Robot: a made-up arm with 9 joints. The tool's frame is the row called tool.
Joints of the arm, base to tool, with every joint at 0 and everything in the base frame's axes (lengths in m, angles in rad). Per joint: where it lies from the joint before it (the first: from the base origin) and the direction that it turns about. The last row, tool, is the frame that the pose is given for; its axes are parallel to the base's.
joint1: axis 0 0 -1 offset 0.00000 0.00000 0.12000
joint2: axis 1 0 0 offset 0.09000 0.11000 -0.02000
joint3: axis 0 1 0 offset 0.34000 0.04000 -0.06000
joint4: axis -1 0 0 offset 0.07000 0.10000 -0.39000
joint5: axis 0 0 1 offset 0.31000 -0.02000 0.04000
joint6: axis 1 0 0 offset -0.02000 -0.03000 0.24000
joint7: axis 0 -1 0 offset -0.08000 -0.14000 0.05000
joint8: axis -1 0 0 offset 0.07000 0.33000 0.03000
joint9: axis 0 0 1 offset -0.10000 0.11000 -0.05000
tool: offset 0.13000 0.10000 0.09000
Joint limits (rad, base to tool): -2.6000..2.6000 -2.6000..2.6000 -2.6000..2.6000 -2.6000..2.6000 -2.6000..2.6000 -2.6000..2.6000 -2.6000..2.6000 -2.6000..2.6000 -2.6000..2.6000
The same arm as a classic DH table. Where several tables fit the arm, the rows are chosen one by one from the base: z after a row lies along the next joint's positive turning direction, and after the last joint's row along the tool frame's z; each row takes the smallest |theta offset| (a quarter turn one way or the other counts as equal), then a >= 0, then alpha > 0; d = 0 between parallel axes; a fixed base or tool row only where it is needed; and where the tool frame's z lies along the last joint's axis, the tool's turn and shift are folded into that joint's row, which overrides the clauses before.
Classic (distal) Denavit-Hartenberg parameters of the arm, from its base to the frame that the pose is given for. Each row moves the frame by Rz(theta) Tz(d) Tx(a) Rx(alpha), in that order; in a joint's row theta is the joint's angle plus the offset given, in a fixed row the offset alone. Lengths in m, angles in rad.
base (fixed): theta offset 0; d 0; a 0; alpha 3.1416
joint1: theta offset -1.5708; d -0.1; a 0.11; alpha -1.5708
joint2: theta offset -1.5708; d 0.43; a 0.06; alpha -1.5708
joint3: theta offset 0; d 0.14; a 0.39; alpha -1.5708
joint4: theta offset 1.5708; d -0.38; a 0.02; alpha -1.5708
joint5: theta offset 0; d 0.28; a 0.03; alpha -1.5708
joint6: theta offset -1.5708; d -0.1; a 0.05; alpha -1.5708
joint7: theta offset 0; d -0.19; a 0.03; alpha -1.5708
joint8: theta offset 1.5708; d 0.03; a 0.11; alpha 1.5708
joint9: theta offset -0.9151; d 0; a 0.164; alpha 0
tool (fixed): theta offset -0.6557; d 0.04; a 0; alpha 0
Joint limits (rad, base to tool): -2.6..2.6 -2.6..2.6 -2.6..2.6 -2.6..2.6 -2.6..2.6 -2.6..2.6 -2.6..2.6 -2.6..2.6 -2.6..2.6

